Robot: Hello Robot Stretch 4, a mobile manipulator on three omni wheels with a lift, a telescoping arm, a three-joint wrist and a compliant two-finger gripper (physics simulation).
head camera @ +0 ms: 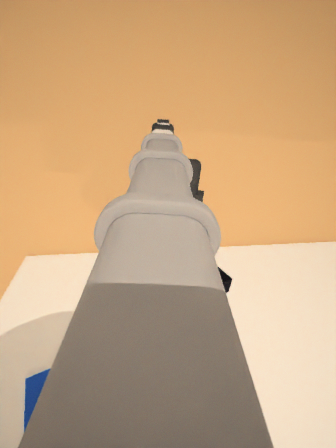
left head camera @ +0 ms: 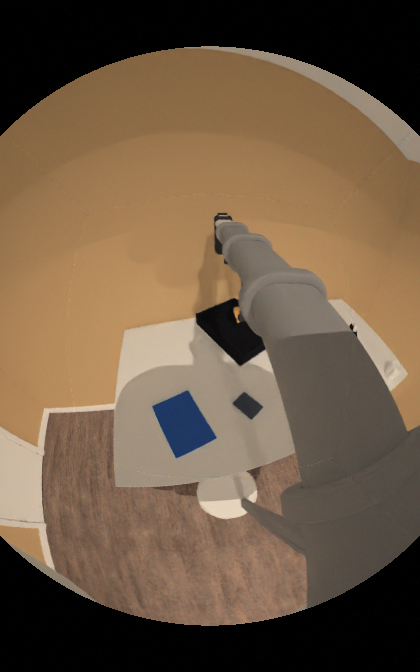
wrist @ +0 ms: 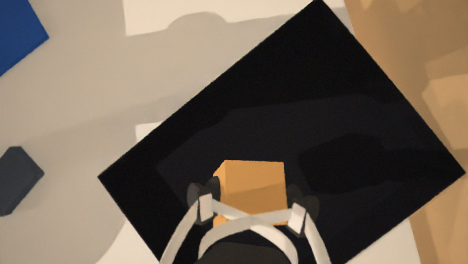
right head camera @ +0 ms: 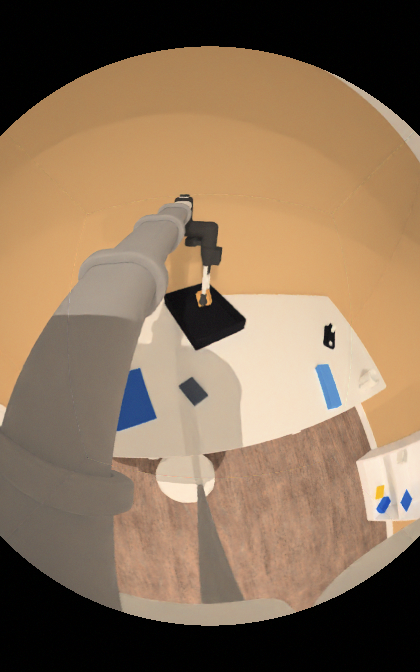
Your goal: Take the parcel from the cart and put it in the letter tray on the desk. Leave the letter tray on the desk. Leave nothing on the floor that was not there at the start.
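Frame: origin at the robot's base, x ahead, y left, z up, level; millimetres.
Where they show: gripper, between the fingertips: (wrist: 254,196).
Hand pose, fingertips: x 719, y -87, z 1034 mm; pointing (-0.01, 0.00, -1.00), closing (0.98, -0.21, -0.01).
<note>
Things, the pixels of their top centre, and the offset from my fingertips.
- orange box-shaped parcel, centre of its top: (wrist: 243,209) 6 mm back, 5 mm left, 59 mm up
- black letter tray, centre of its top: (wrist: 271,175) 20 mm ahead, 10 mm left, 49 mm down
An orange box-shaped parcel (wrist: 255,185) (right head camera: 204,295) is held between the two fingertips of my gripper (wrist: 254,196) (right head camera: 203,300), which is shut on it. The black letter tray (wrist: 280,80) (right head camera: 200,332) (left head camera: 232,335) lies on the white desk (right head camera: 280,350) (left head camera: 155,350) near the wall. In the wrist view the parcel shows over the tray's inside, towards the lower part of the picture. I cannot tell how far the parcel's underside is above the tray floor. In the left head view the arm hides most of the parcel.
A blue sheet (left head camera: 184,424), a small dark block (right head camera: 193,391) (left head camera: 248,405), a light blue box (right head camera: 328,386) and a black item (right head camera: 329,336) lie on the desk. A round white stool (left head camera: 227,495) stands at its front. A white shelf unit (right head camera: 368,465) stands at the right.
</note>
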